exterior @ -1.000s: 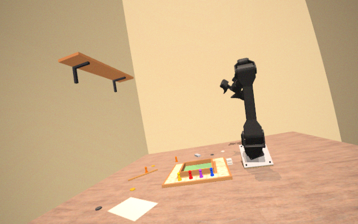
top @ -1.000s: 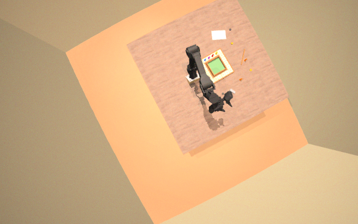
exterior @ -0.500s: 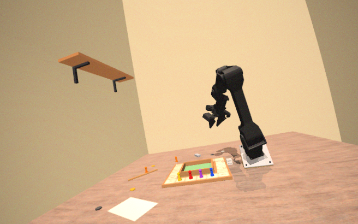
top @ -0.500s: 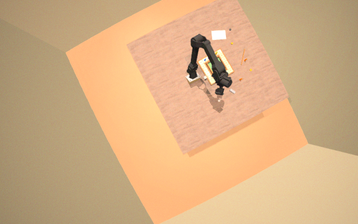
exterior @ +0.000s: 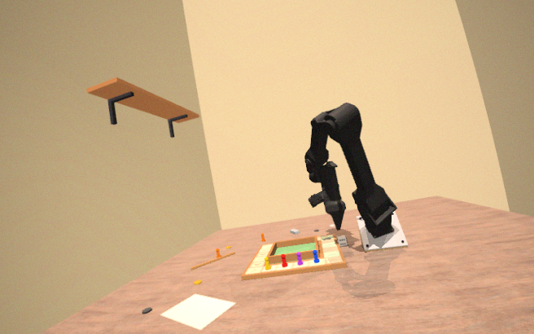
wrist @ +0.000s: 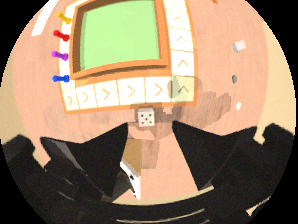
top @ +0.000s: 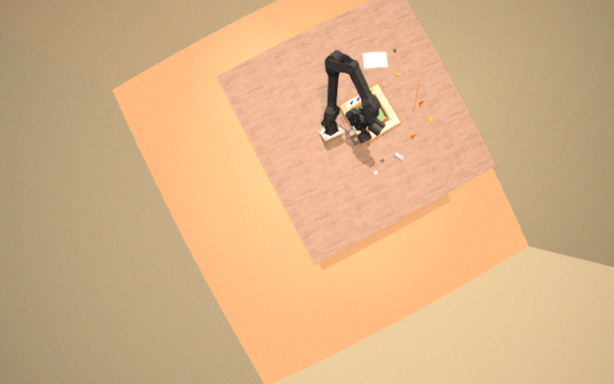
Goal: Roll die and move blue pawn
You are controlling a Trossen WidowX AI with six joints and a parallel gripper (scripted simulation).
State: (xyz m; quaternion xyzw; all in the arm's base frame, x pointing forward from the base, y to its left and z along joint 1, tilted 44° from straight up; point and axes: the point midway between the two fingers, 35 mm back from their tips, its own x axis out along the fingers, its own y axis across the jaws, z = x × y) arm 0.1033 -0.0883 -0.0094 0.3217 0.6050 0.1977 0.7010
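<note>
My gripper tip is now 40 mm above the white die. From my gripper tip the other things lie so: green tray (160 mm ahead, 50 mm below, 40 mm to the left); purple pawn (150 mm to the left, 140 mm ahead, 30 mm below); blue pawn (150 mm to the left, 100 mm ahead, 30 mm below).
</note>
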